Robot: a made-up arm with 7 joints. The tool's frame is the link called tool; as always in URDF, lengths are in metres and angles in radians. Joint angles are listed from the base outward. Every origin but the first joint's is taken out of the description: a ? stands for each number. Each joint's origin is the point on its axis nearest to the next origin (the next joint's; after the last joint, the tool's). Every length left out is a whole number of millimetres.
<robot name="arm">
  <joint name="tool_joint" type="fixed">
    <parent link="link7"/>
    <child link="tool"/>
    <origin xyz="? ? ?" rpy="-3.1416 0 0"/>
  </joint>
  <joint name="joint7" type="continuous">
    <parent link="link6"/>
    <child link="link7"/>
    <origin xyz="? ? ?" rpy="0 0 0"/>
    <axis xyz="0 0 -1"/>
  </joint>
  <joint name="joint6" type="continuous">
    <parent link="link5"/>
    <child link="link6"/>
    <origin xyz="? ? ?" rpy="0 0 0"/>
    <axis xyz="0 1 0"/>
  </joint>
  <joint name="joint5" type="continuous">
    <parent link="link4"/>
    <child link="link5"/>
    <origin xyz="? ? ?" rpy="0 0 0"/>
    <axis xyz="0 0 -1"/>
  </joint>
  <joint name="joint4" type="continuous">
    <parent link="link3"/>
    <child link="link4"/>
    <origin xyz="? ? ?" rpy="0 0 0"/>
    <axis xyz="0 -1 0"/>
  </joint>
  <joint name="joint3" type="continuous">
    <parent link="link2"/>
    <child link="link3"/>
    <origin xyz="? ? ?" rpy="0 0 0"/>
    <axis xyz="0 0 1"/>
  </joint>
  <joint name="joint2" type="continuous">
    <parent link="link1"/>
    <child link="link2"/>
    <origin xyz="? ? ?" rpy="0 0 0"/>
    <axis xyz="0 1 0"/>
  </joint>
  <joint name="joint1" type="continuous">
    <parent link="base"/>
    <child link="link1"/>
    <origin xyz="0 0 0.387" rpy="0 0 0"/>
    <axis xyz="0 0 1"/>
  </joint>
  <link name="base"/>
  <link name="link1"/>
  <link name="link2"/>
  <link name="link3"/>
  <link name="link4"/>
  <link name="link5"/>
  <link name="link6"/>
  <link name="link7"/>
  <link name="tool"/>
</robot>
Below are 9 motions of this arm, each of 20 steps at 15 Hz.
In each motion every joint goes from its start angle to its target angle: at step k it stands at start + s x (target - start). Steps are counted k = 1, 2, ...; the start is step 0. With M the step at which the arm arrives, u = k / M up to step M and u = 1 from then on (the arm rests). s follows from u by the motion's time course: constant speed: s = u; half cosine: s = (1 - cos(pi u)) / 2; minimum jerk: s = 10 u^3 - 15 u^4 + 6 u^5.
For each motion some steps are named. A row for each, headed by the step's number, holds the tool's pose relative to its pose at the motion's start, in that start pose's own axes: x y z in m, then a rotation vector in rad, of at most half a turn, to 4 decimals.
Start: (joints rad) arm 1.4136 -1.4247 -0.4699 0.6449 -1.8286 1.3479 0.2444
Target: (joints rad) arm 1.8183 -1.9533 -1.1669 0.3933 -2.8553 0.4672 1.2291
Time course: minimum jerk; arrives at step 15
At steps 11, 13, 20:
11: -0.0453 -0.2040 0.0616 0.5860 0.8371 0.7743
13: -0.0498 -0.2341 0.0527 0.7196 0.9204 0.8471
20: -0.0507 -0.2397 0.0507 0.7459 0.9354 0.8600

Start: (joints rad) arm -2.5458 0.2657 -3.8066 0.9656 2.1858 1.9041 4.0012
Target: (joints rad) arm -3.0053 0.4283 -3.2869 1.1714 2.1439 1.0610 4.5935
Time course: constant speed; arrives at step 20
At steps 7, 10, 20:
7: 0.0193 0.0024 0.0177 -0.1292 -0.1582 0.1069
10: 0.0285 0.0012 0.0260 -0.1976 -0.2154 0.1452
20: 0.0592 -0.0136 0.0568 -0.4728 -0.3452 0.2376

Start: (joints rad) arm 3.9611 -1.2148 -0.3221 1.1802 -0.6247 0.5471 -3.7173
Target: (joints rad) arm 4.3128 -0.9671 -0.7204 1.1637 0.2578 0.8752 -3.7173
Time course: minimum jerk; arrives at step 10
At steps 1, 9, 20:
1: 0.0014 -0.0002 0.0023 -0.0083 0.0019 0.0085
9: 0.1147 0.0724 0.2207 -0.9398 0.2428 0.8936
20: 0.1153 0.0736 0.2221 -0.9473 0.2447 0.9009

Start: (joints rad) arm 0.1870 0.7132 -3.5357 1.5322 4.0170 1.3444 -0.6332
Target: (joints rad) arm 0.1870 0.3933 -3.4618 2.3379 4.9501 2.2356 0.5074
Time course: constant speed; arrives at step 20
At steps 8, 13, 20:
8: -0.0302 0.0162 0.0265 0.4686 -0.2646 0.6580
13: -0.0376 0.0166 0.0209 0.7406 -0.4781 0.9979
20: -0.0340 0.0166 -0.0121 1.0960 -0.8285 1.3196

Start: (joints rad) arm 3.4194 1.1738 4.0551 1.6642 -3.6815 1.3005 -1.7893
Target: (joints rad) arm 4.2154 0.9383 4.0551 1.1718 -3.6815 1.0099 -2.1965
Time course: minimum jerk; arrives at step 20
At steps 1, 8, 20:
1: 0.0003 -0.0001 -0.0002 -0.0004 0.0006 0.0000
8: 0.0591 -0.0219 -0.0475 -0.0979 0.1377 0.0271
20: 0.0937 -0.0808 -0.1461 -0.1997 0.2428 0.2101

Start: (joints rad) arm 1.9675 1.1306 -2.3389 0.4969 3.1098 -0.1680 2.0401
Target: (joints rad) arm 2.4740 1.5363 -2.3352 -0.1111 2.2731 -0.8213 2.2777
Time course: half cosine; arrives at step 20
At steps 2, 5, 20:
2: -0.0037 -0.0057 -0.0040 0.0134 -0.0083 -0.0192
5: -0.0236 -0.0325 -0.0232 0.0750 -0.0566 -0.1132
20: -0.1856 -0.1645 -0.1104 0.2278 -0.6240 -0.6440

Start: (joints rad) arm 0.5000 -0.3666 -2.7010 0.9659 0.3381 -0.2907 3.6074
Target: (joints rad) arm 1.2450 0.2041 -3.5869 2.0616 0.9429 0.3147 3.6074
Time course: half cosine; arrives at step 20
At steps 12, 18, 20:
12: -0.1522 0.1771 -0.3143 -0.6215 -0.3488 0.2703
18: -0.1892 0.1550 -0.5374 -1.0809 -0.3708 0.3683
20: -0.1913 0.1490 -0.5539 -1.1172 -0.3702 0.3731

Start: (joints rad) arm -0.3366 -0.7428 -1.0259 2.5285 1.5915 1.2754 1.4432
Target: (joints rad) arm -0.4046 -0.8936 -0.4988 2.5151 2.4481 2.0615 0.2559
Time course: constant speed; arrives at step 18
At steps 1, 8, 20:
1: -0.0106 0.0056 0.0040 -0.0424 -0.0791 -0.0515
8: -0.0994 0.0477 0.0088 -0.1867 -0.7119 -0.4664
20: -0.2190 0.1067 -0.0607 0.1781 -1.7270 -1.0501

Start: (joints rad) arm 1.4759 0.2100 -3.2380 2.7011 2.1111 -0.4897 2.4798
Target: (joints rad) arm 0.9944 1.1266 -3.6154 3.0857 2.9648 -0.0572 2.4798
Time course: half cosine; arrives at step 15
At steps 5, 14, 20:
5: -0.0474 0.1698 -0.0881 -0.3647 0.0266 0.1445
14: -0.0053 0.4363 -0.6439 -1.5198 0.5536 0.2137
20: -0.0030 0.4358 -0.6538 -1.5356 0.5663 0.2105

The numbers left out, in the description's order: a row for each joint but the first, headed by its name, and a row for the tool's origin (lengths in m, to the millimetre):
tool: 0 0 0
joint7: 0.074 0 -0.095
joint6: 0 0 0
joint5: 0.059 0 -0.262
joint4: 0.066 0 0
joint3: 0 0 0.395
joint2: 0 0 0

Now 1 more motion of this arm.
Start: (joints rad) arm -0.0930 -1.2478 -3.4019 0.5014 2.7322 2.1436 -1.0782
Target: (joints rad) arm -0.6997 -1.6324 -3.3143 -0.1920 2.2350 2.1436 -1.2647
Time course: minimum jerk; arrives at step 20
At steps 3, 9, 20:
3: 0.0021 0.0035 -0.0090 -0.0191 0.0187 0.0160
9: -0.0080 0.0374 -0.1258 -0.2518 0.2612 0.3119
20: -0.1046 0.0067 -0.2178 -0.4237 0.5274 0.9701

